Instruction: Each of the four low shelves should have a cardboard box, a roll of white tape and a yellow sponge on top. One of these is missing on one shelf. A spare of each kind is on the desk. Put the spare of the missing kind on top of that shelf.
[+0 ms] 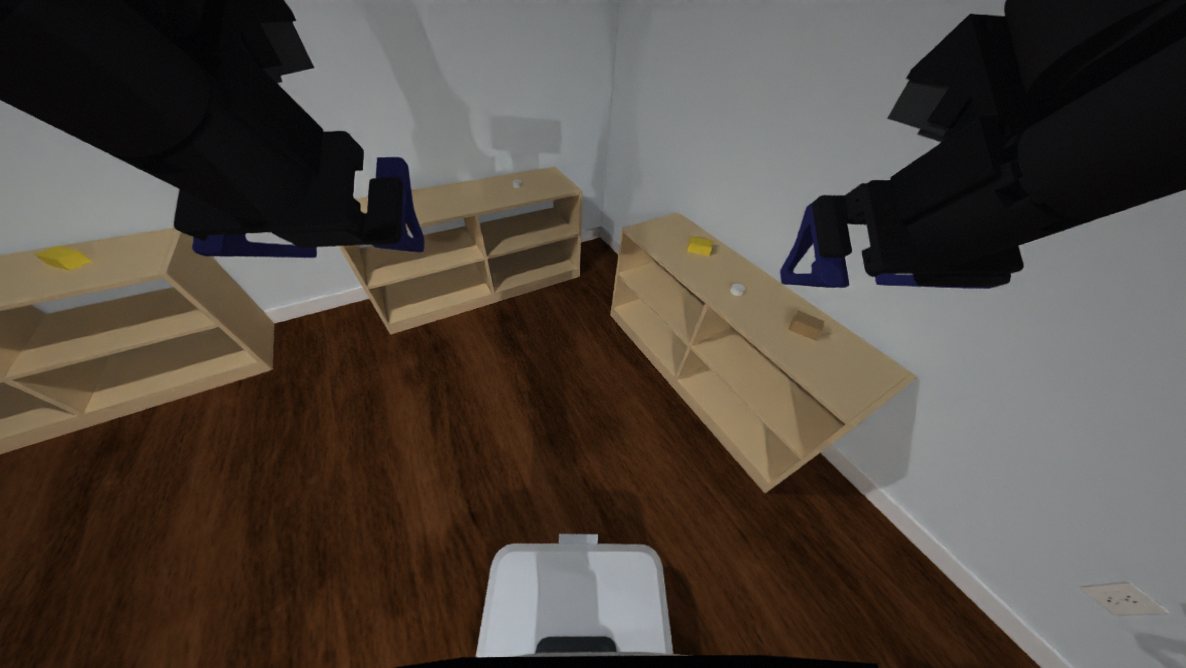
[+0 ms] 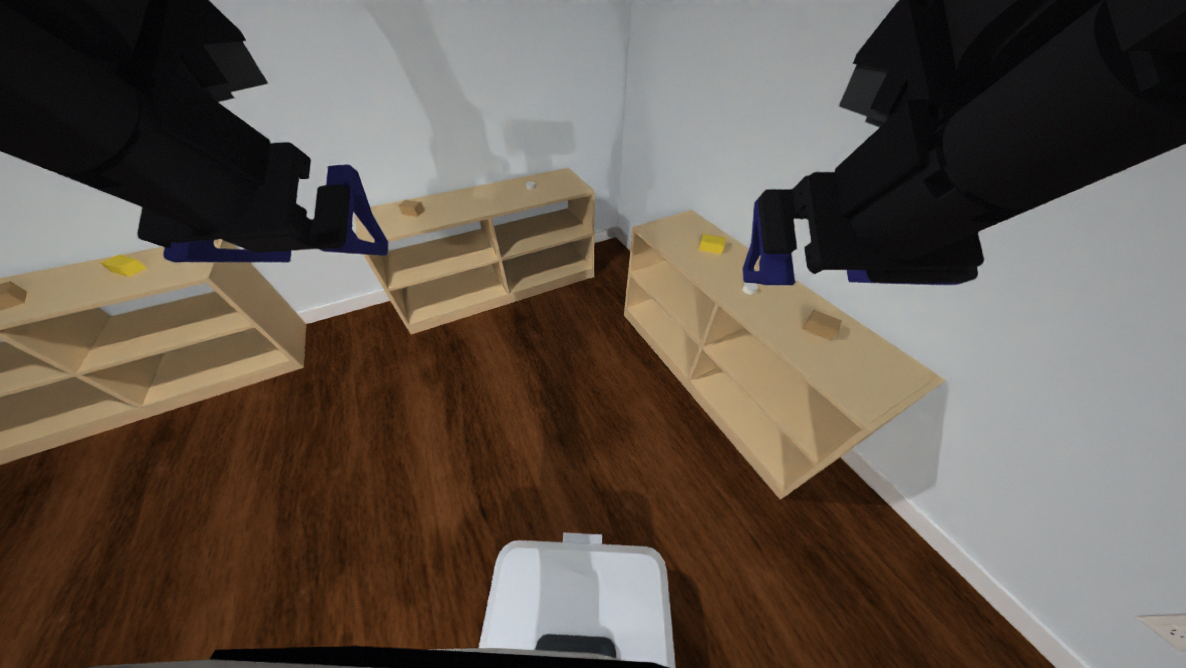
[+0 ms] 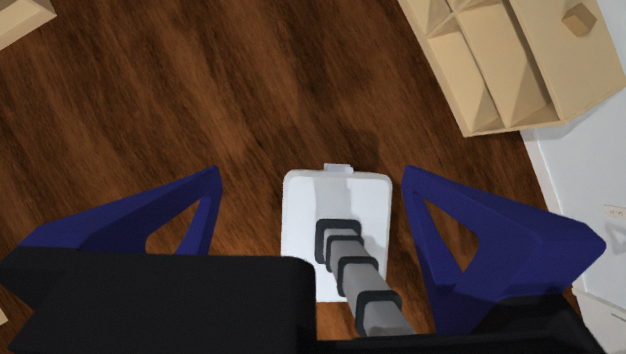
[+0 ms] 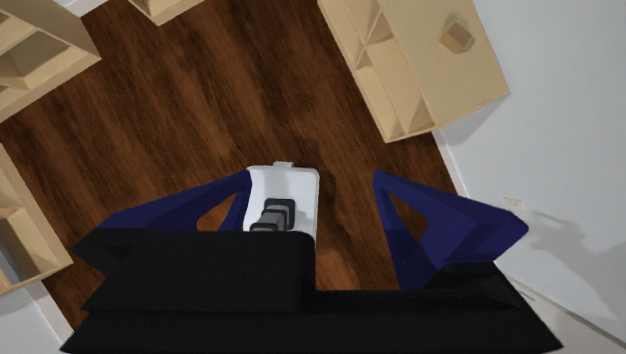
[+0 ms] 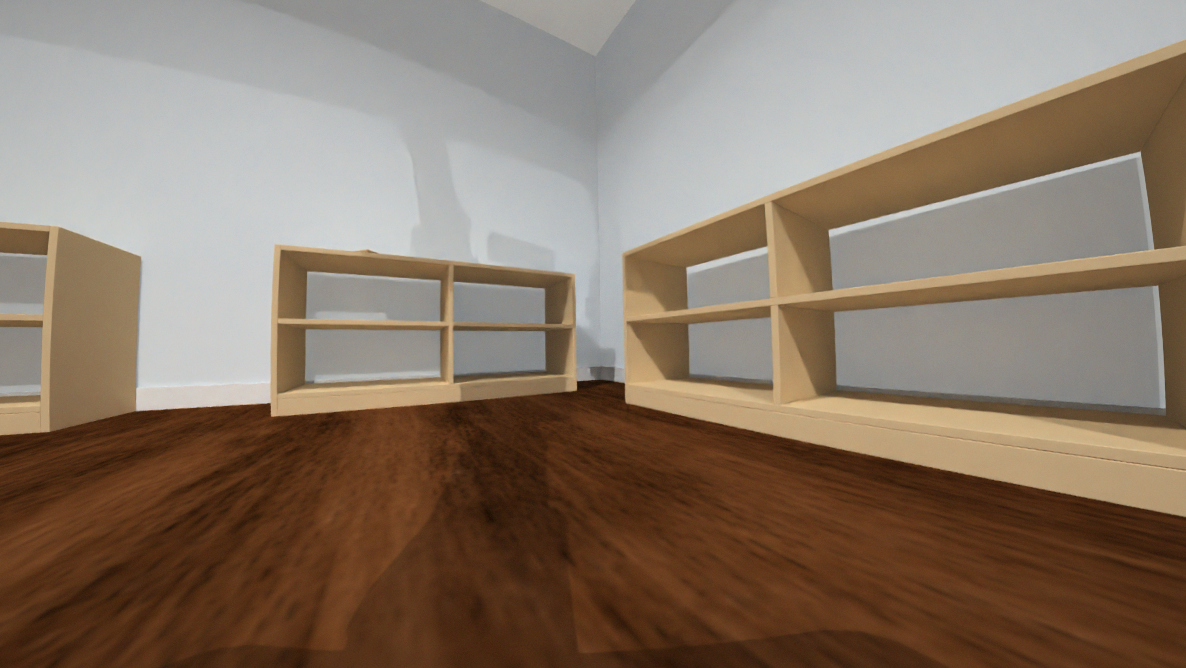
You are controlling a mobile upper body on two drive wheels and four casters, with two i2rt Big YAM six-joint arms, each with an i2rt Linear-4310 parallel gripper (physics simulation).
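Frame: origin at the left arm's base, x ahead, y left, z up, level; millimetres.
Seen in the pictures: left gripper, fingertip midpoint: (image 1: 369,247) (image 2: 337,252) (image 3: 312,175); right gripper, fingertip midpoint: (image 1: 829,277) (image 2: 796,275) (image 4: 312,176).
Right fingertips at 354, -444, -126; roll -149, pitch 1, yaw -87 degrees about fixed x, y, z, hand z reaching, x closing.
Offsets run from my right fingertips to a thing's top centre, as dx, dy, dz. "spot": to the spot under its first point. Level surfaces: height alone.
On the right shelf @(dz -674) (image 1: 838,369) (image 2: 863,373) lie a yellow sponge @(+1082, -305, -629) (image 1: 699,246) (image 2: 712,244), white tape @(+791, -398, -650) (image 1: 736,289) (image 2: 750,288) and a cardboard box @(+585, -585, -624) (image 1: 805,324) (image 2: 822,324). The back shelf (image 1: 448,199) (image 2: 464,201) bears white tape @(+1653, +614, -650) (image 1: 517,183) (image 2: 531,185) and a box @(+1333, +1169, -624) (image 2: 411,208); no sponge shows there, its left end is partly behind my left gripper. The left shelf (image 1: 132,257) (image 2: 178,269) bears a sponge (image 1: 63,258) (image 2: 124,265) and a box (image 2: 9,295); it is cut off and partly covered. My left gripper (image 3: 312,175) and right gripper (image 4: 313,172) are open, empty, raised above the floor.
The desk and its spares do not show. A white base cover (image 1: 576,580) (image 2: 580,580) of the robot is below, with dark wooden floor @(dz -1284) (image 5: 497,497) before it. The back shelf @(spot: +1326, +784, -981) (image 5: 448,331) stands near the room corner, the right shelf (image 5: 776,298) along the right wall.
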